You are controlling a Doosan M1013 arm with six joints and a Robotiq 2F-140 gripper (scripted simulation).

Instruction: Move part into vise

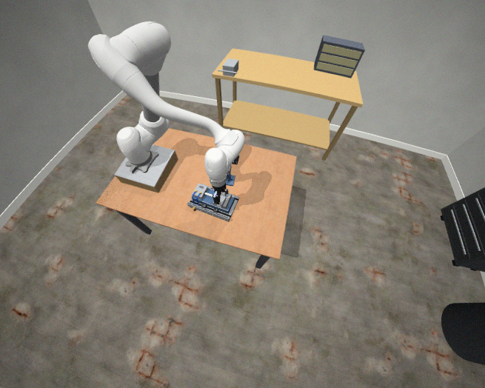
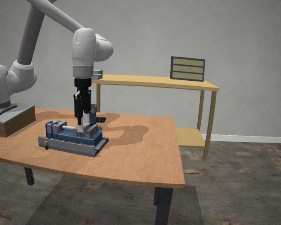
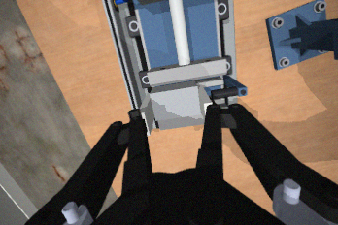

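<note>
The part is 30 mm below my hand. The rest, counted from my hand: work stop 70 mm to the left, 30 mm below; then moving jaw 40 mm below, 30 mm behind, 20 mm to the left; then fixed jaw 40 mm below, 30 mm ahead, 20 mm to the left.
</note>
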